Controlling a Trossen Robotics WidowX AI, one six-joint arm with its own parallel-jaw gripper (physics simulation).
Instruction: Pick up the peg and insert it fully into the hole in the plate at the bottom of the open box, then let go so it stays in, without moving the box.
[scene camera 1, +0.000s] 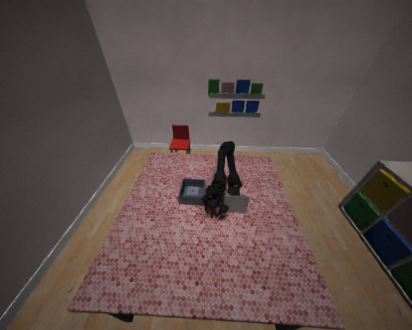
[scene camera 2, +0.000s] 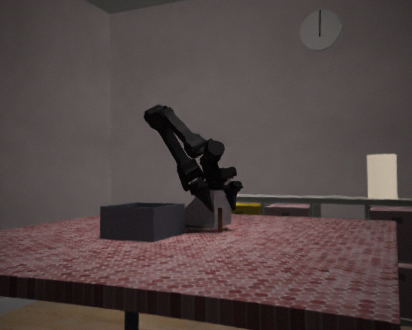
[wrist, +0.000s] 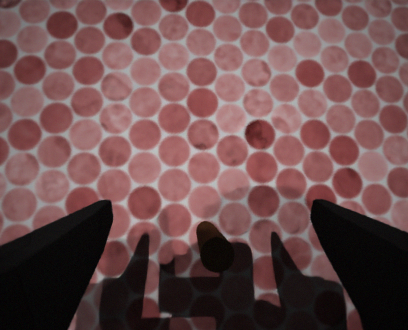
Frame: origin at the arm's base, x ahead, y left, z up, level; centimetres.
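Seen in the pictures: gripper, between the fingertips: (scene camera 1: 211, 213) (scene camera 2: 223, 210) (wrist: 212, 209); arm's base, origin of its link: (scene camera 1: 235, 195).
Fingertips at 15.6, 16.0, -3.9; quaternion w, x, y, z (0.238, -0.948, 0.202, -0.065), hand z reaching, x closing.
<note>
Offsets run from my fingertips to a thing's middle, as dx, dy, dz. "pt": to the spot under its first point. Level surfaces: height alone.
The brown peg @(-0.7, -1.7, -3.3) (scene camera 2: 220, 220) (wrist: 216, 250) stands upright on the patterned table; I cannot make it out in scene camera 1. My gripper (scene camera 1: 215, 215) (scene camera 2: 222, 210) (wrist: 212, 209) is open, pointing down with nothing between its fingers. In the wrist view the peg shows between the two fingers sideways, lower in the picture than the fingertips. The fingertips are low, around the height of the peg's top. The open dark grey box @(+17.3, -19.5, -2.4) (scene camera 1: 191, 201) (scene camera 2: 127, 222) stands to the left of the gripper. The plate @(+17.4, -19.5, -3.9) (scene camera 1: 188, 193) lies at its bottom, with a small dark hole @(pt +17.0, -20.3, -2.1) (scene camera 1: 193, 190) near the middle.
A light grey block (scene camera 1: 239, 202) (scene camera 2: 197, 216) stands close beside the gripper and near the arm's base. The table @(dz -7.3) (scene camera 1: 200, 270) (scene camera 2: 250, 265) has a pink and red dotted top. A red chair (scene camera 1: 180, 145) stands beyond its far edge.
</note>
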